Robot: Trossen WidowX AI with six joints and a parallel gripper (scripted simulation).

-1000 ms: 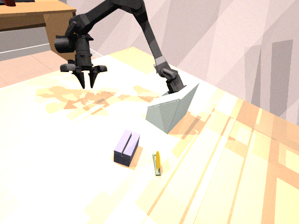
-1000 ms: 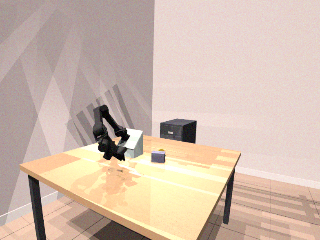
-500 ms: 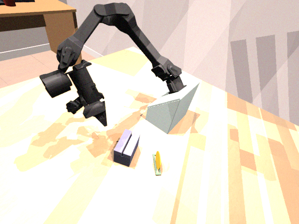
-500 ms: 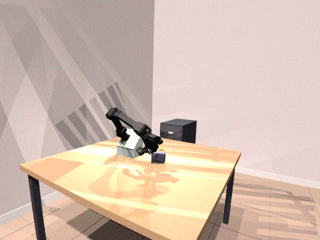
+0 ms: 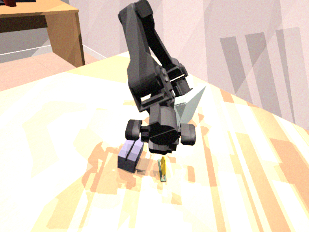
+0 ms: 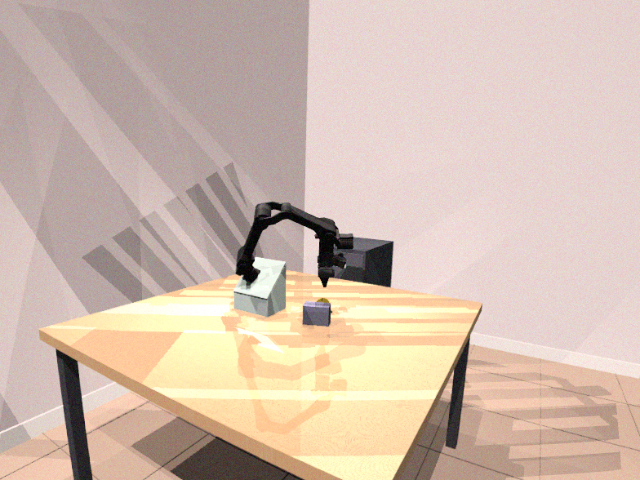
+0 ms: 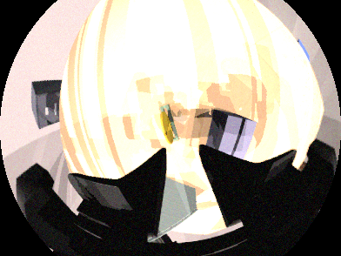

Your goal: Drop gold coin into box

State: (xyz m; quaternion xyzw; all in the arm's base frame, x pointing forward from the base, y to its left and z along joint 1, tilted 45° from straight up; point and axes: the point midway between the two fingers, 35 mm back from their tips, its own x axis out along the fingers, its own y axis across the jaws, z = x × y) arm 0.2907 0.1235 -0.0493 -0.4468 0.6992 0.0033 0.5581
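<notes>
The gold coin is 20 mm behind my gripper tip, 20 mm to the left of it and 90 mm below it.
</notes>
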